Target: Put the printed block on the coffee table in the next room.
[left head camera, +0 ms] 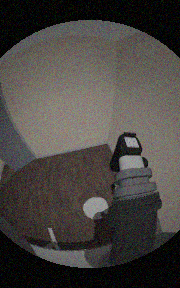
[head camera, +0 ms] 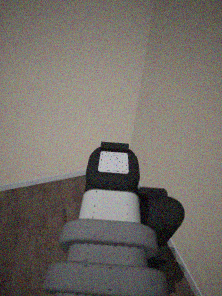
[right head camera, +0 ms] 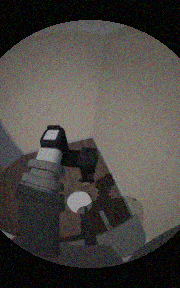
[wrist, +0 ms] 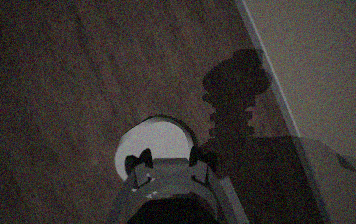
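Where they show: gripper, fingertip midpoint: [left head camera: 116, 186] [wrist: 171, 159]; robot's base at its link origin: [left head camera: 95, 207] [right head camera: 79, 201] [wrist: 157, 152].
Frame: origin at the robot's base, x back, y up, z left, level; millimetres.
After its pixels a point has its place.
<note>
My gripper [wrist: 171, 159] @(x -209, y 988, z -88 mm) [right head camera: 88, 180] @(x -209, y 988, z -88 mm) hangs from the wrist with its fingertips pointing down. In the wrist view its two dark fingertips stand apart, on either side of a plain grey block [wrist: 171, 162] @(x -213, y 1014, z -87 mm) that fills the gap between them; the gripper is shut on it. The lower part of the block is hard to tell from the grey fingers in the dim light. In the head view the arm [head camera: 110, 206] @(x -166, y 1403, z 0 mm) hides the fingers. The coffee table does not show in these views.
A wall corner stands close ahead, with beige walls [head camera: 65, 90] @(x -1357, y 1071, z 431 mm) [wrist: 325, 70] @(x -378, y 438, z -697 mm) and a pale baseboard [head camera: 45, 183] [wrist: 272, 77] above brown wood floor [wrist: 75, 100] @(x -324, y -28, z 470 mm). A white disc [left head camera: 95, 208] @(x 12, y 187, z 1 mm) [right head camera: 79, 201] @(x -11, y 187, z -5 mm) [wrist: 155, 140] @(x -101, y 187, z -5 mm) lies low under the gripper. Dark shadows fall on the floor and right wall.
</note>
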